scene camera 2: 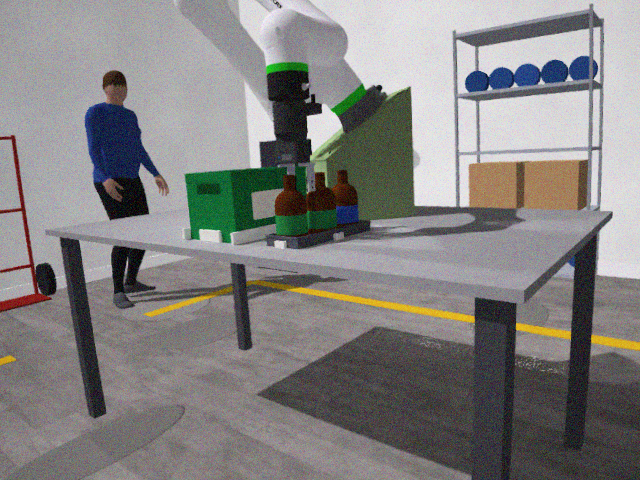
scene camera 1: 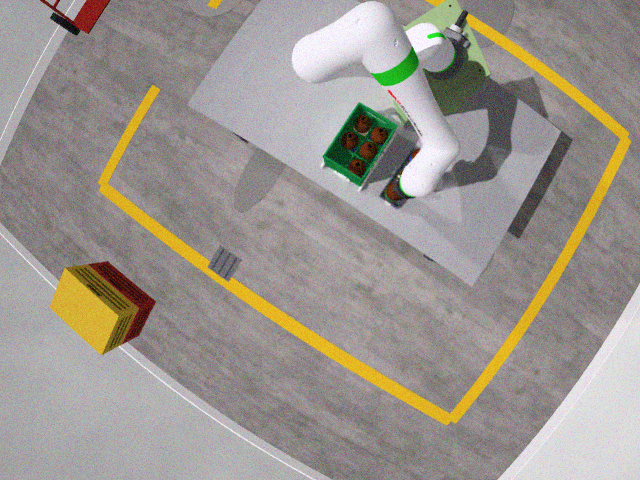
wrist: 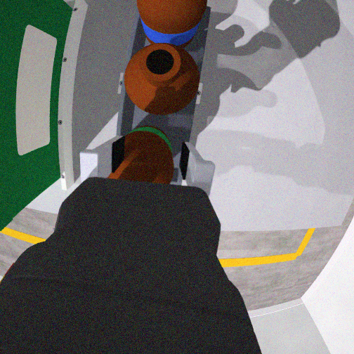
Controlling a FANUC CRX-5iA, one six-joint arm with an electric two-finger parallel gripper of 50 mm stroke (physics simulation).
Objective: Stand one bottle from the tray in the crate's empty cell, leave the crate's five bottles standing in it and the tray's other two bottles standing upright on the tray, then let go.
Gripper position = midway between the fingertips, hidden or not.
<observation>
I see my gripper (scene camera 2: 301,191), a blue-labelled bottle (scene camera 2: 346,196), a green-labelled bottle (scene camera 2: 291,218) and a green-labelled bottle (scene camera 2: 321,204).
My gripper shows as well in the wrist view (wrist: 152,150).
</observation>
